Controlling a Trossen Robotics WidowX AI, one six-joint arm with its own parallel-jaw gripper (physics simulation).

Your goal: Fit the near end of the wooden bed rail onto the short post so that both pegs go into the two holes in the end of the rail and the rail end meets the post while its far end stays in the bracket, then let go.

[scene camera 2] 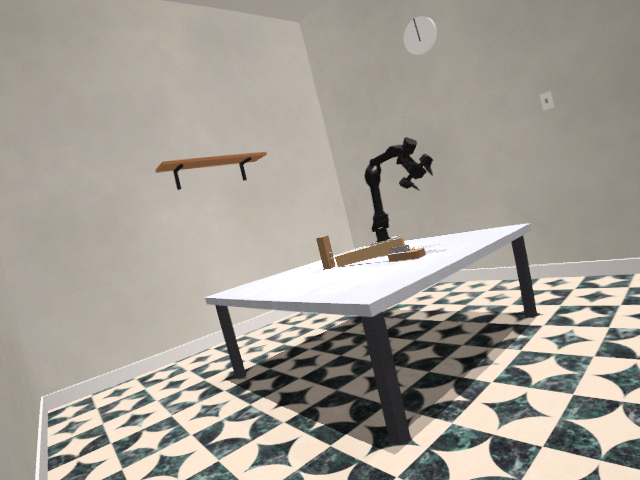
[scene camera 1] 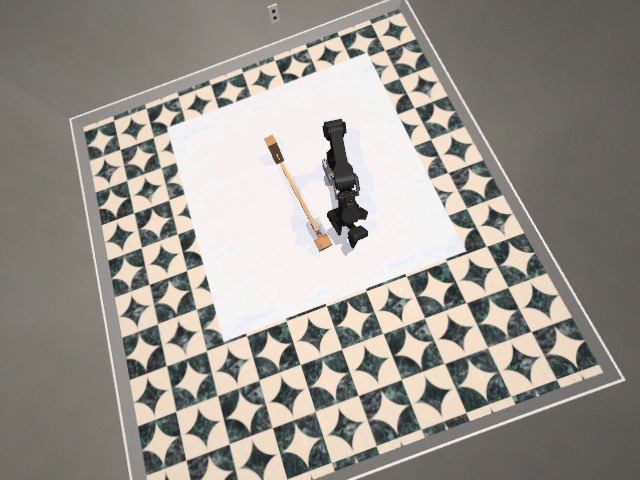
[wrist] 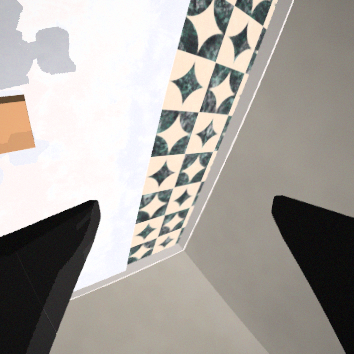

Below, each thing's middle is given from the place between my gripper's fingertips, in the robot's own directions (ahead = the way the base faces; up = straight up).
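Relative to the wooden bed rail (scene camera 2: 382,249), my hand is 120 mm short of it, 270 mm above it and 350 mm to the left of it.
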